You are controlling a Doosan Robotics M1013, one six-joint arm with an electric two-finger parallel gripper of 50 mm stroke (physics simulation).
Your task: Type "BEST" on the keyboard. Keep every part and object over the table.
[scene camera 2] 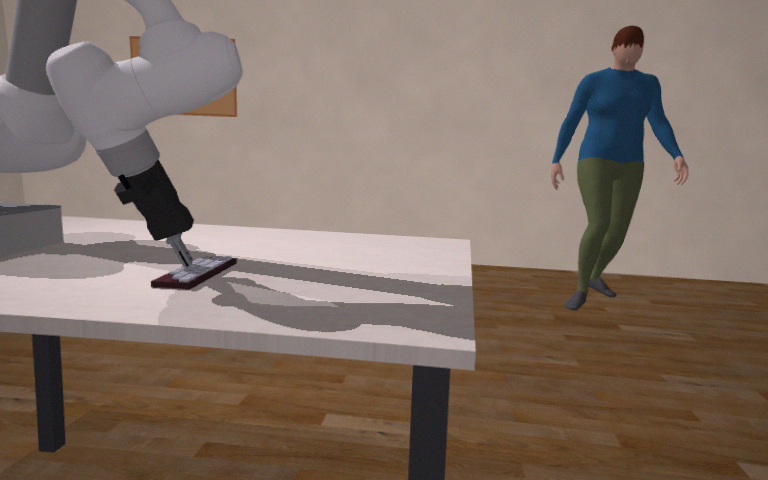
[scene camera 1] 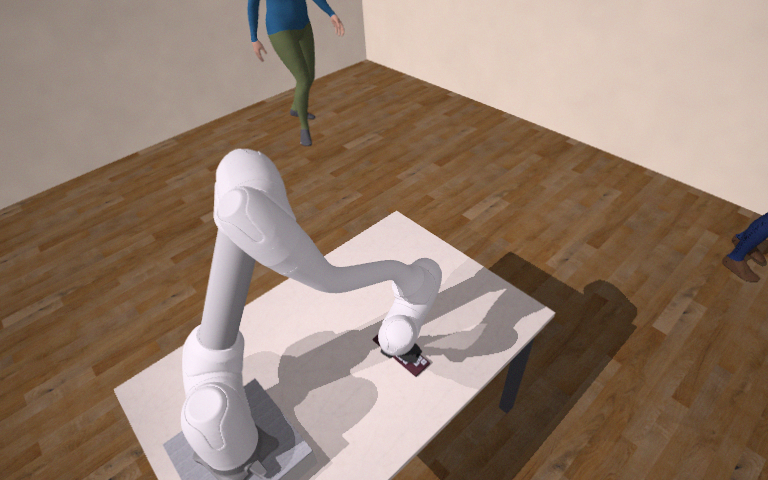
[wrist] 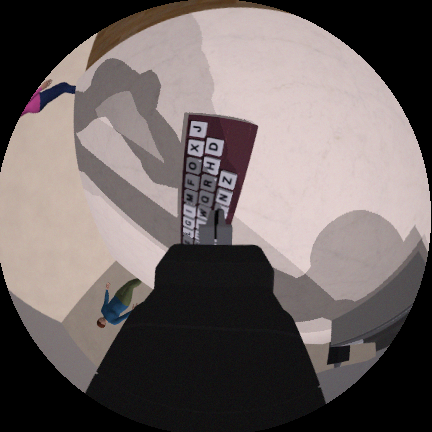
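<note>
Scene camera 2 shows my gripper [scene camera 2: 188, 263]; the wrist view likewise shows the gripper [wrist: 216, 218].
</note>
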